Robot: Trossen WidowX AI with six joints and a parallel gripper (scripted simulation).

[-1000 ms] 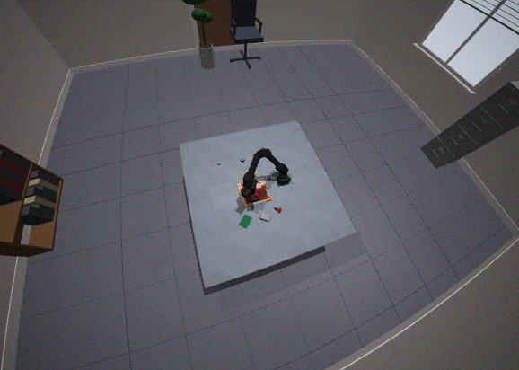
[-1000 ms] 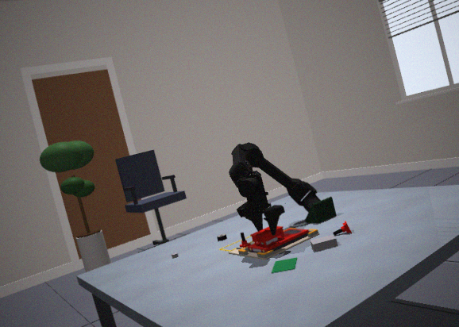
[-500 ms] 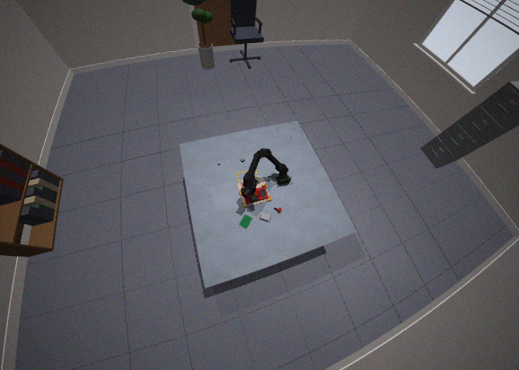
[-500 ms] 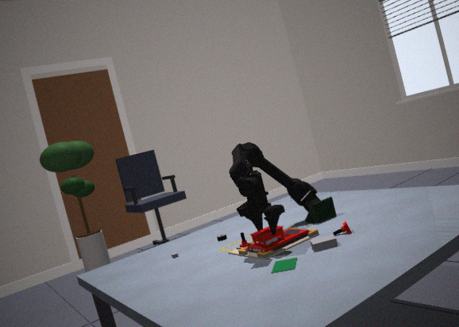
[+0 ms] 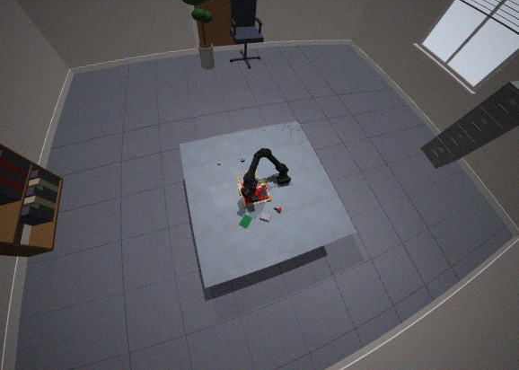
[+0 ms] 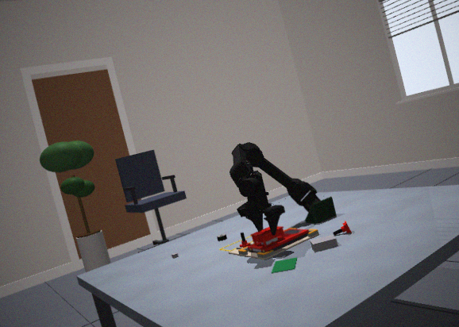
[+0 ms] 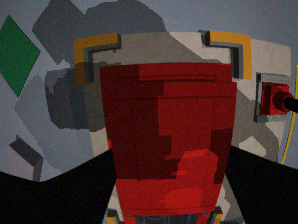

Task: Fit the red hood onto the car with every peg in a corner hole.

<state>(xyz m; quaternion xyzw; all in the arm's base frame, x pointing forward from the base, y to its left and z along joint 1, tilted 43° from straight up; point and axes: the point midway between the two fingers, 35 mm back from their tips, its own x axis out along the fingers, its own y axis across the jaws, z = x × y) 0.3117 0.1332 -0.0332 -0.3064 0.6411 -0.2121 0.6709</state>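
Now: gripper tip 3 cm past the jig, 3 cm to the left of it and 4 cm above it. Also, from my gripper tip: grey nut 24 cm ahead, 37 cm to the right, 4 cm below; green flat card 8 cm ahead, 20 cm to the left, 5 cm below; red hood right at my gripper tip.
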